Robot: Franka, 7 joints.
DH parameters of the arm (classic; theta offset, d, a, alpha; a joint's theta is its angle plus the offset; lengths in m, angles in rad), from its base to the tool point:
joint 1: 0 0.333 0 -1.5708
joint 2: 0 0 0 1.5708
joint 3: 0 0.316 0.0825 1.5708
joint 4: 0 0 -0.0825 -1.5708
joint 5: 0 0.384 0 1.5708
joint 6: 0 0 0.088 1.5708
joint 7: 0 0.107 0 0
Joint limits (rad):
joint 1: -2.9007..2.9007
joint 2: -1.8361..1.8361
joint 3: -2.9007..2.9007
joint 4: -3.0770..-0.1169
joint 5: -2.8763..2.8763
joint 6: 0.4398..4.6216
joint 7: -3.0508..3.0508
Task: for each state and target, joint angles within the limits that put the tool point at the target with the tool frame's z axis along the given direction. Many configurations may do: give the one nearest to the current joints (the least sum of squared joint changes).
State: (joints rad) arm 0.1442 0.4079 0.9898 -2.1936 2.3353 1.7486 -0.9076
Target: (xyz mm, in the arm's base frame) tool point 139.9 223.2 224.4 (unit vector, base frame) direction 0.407 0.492 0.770
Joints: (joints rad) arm -0.3552 0.7797 0.6538 -2.9961 1.7851 0.8231 -0.9076
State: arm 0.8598 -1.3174 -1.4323 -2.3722 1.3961 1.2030 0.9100
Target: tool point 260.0 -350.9 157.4 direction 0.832 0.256 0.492
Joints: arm 0.8559 -1.0561 -2.1742 -2.3785 1.2262 1.8144 0.9100
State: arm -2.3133 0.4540 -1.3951 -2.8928 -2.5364 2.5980 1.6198
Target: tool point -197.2 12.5 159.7 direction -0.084 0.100 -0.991
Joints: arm -2.3618 0.1274 -1.0948 -2.9305 -2.3378 3.2013 1.6198
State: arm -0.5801 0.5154 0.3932 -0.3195 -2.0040 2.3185 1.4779
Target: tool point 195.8 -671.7 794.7 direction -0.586 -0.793 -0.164
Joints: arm -1.3635 0.6607 0.4522 -0.5160 -1.4969 1.9315 1.4779
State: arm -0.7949 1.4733 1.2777 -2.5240 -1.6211 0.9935 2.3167
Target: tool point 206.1 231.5 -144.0 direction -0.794 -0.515 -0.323
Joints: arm -0.4791 1.8361 0.8008 -1.8964 -1.1100 1.4138 2.3167
